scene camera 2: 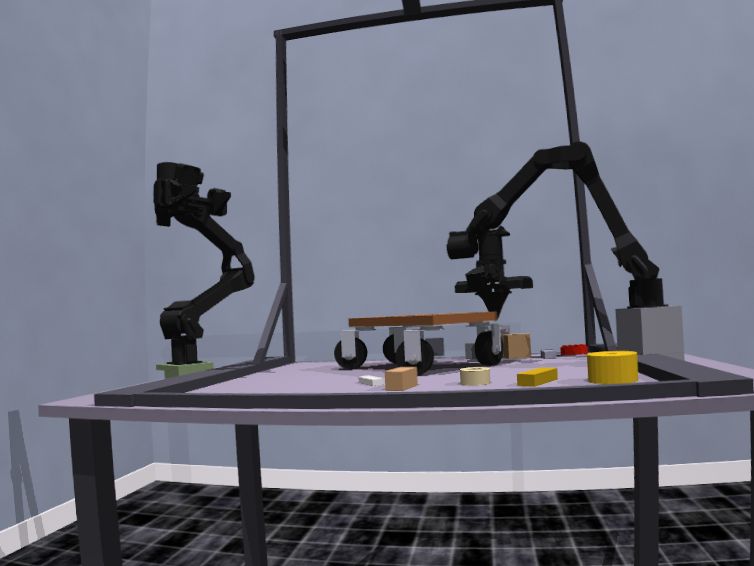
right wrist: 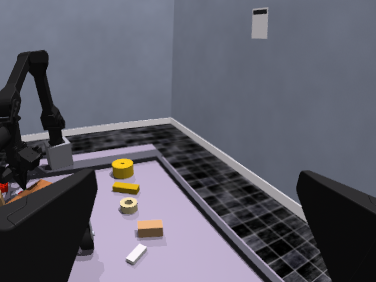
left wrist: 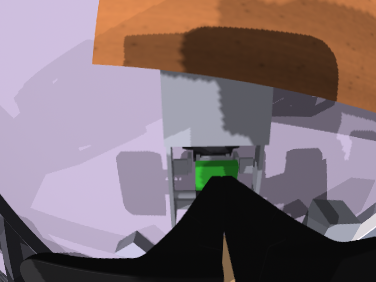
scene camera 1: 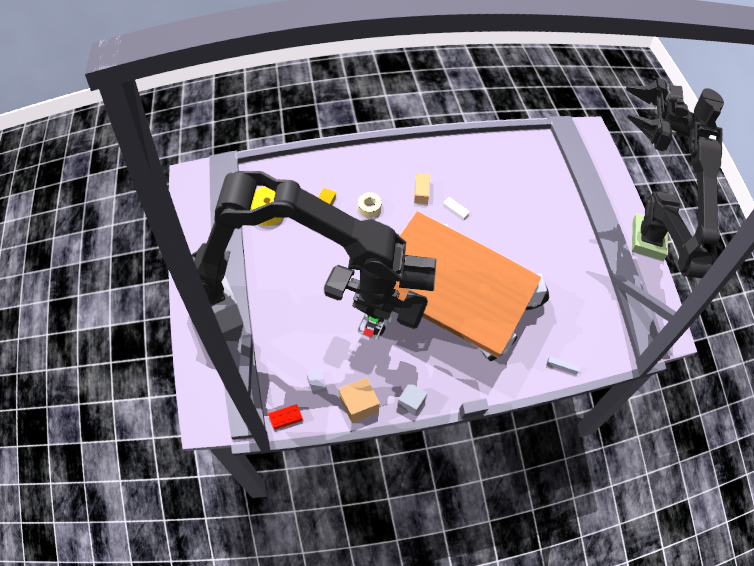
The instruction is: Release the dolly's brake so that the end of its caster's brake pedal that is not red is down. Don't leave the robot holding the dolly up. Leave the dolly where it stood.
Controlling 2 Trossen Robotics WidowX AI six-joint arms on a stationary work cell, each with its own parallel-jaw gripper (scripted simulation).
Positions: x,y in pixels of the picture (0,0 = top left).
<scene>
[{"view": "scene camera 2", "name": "my left gripper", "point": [494,321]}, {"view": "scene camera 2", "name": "my right gripper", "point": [213,191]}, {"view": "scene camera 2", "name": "yellow cylinder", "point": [613,367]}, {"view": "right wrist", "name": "my right gripper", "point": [200,182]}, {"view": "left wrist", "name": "my left gripper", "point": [220,186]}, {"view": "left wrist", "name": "brake pedal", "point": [218,166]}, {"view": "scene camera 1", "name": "my left gripper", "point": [374,316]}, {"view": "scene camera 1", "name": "my right gripper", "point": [626,101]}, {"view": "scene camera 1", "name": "tan cube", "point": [359,400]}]
</scene>
